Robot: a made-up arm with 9 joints. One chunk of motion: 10 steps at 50 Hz.
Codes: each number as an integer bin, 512 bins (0 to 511) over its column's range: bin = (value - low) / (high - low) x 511, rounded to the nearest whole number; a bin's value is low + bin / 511 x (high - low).
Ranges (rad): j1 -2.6..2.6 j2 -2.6..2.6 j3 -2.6..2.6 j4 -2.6..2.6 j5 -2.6..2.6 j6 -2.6..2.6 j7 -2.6..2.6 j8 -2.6..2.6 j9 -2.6..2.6
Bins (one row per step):
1: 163 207 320 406 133 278 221 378 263
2: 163 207 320 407 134 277 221 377 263
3: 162 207 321 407 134 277 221 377 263
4: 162 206 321 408 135 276 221 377 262
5: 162 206 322 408 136 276 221 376 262
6: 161 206 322 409 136 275 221 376 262
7: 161 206 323 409 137 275 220 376 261
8: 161 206 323 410 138 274 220 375 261
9: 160 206 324 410 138 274 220 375 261
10: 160 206 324 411 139 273 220 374 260
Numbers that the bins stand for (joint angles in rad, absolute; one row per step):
1: -0.9413 -0.4935 0.6564 1.5315 -1.2466 0.2290 -0.3511 1.2466 0.0763
2: -0.9413 -0.4935 0.6564 1.5417 -1.2364 0.2188 -0.3511 1.2364 0.0763
3: -0.9515 -0.4935 0.6665 1.5417 -1.2364 0.2188 -0.3511 1.2364 0.0763
4: -0.9515 -0.5037 0.6665 1.5519 -1.2262 0.2086 -0.3511 1.2364 0.0661
5: -0.9515 -0.5037 0.6767 1.5519 -1.2160 0.2086 -0.3511 1.2262 0.0661
6: -0.9616 -0.5037 0.6767 1.5620 -1.2160 0.1984 -0.3511 1.2262 0.0661
7: -0.9616 -0.5037 0.6869 1.5620 -1.2059 0.1984 -0.3613 1.2262 0.0560
8: -0.9616 -0.5037 0.6869 1.5722 -1.1957 0.1883 -0.3613 1.2160 0.0560
9: -0.9718 -0.5037 0.6971 1.5722 -1.1957 0.1883 -0.3613 1.2160 0.0560
10: -0.9718 -0.5037 0.6971 1.5824 -1.1855 0.1781 -0.3613 1.2059 0.0458

